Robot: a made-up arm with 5 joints.
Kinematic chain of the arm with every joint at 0, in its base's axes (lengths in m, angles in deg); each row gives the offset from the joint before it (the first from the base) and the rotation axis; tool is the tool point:
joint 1: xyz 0 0 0.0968 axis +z
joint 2: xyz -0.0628 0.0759 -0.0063 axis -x
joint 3: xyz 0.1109 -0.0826 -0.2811 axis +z
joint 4: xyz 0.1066 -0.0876 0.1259 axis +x
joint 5: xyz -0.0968 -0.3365 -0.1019 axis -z
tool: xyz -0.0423 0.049 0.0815
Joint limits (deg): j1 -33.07..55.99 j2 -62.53..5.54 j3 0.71..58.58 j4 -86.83..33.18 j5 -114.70..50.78
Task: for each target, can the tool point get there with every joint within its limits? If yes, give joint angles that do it. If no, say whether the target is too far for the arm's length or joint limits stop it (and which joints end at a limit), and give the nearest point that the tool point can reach.
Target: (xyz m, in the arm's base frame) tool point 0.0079 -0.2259 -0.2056
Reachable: yes | joints -19.37 -56.80 15.73 -48.69 -41.36
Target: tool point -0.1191 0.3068 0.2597
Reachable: no: joint limits stop it (at a limit: joint 1, joint 2, joint 3, joint 4, joint 5) | nearest point 0.1258 0.1130 0.2184 | short by 0.315 m
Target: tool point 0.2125 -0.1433 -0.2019
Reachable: yes | joints 41.24 -47.30 11.59 -40.38 -38.64
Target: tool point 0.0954 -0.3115 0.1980
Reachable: yes | joints -21.72 -7.17 44.73 -61.69 -66.01
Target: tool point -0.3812 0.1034 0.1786
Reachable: no: joint limits stop it (at a limit: joint 1, joint 3, joint 4) | nearest point -0.0981 -0.1416 0.2013 | short by 0.375 m
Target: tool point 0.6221 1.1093 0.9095
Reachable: no: too far | nearest point 0.3573 0.1790 0.2476 | short by 1.172 m
